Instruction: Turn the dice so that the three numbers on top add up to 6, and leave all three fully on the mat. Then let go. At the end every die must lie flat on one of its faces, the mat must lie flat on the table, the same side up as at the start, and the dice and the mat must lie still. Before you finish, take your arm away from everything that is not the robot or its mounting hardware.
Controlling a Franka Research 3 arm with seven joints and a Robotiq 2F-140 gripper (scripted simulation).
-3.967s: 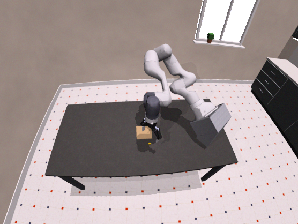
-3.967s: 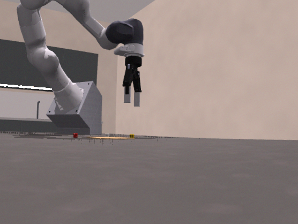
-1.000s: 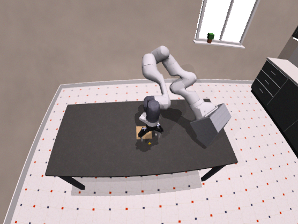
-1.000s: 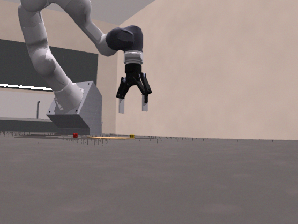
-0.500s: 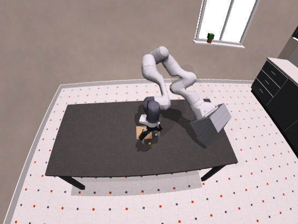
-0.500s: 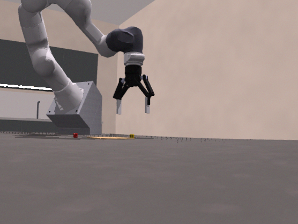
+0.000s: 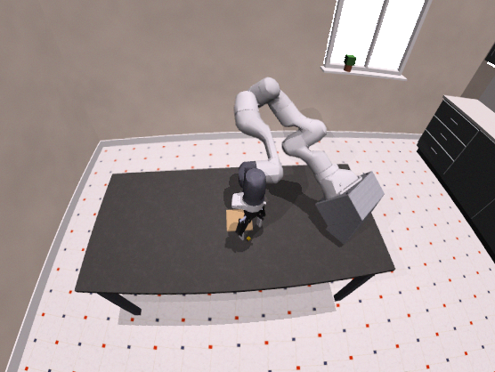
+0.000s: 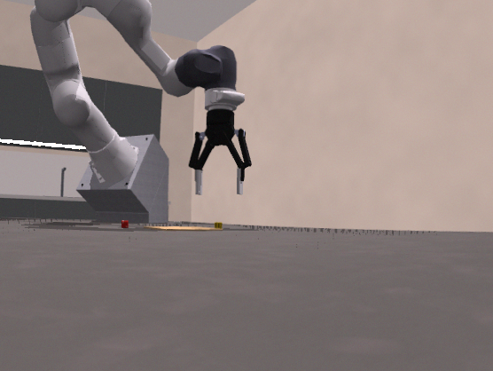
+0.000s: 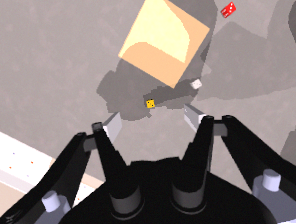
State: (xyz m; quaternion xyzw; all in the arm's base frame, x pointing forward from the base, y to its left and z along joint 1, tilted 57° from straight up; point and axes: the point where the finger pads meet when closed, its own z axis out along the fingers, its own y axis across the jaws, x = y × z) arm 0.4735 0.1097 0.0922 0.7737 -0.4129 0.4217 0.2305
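Right now my hand is 10 cm above the yellow die. Also, from my hand: tan mat: 14 cm to the right, 11 cm below, 1 cm ahead; red die: 22 cm to the right, 10 cm below, 10 cm behind; white die: 10 cm below, 8 cm behind, 7 cm to the right.
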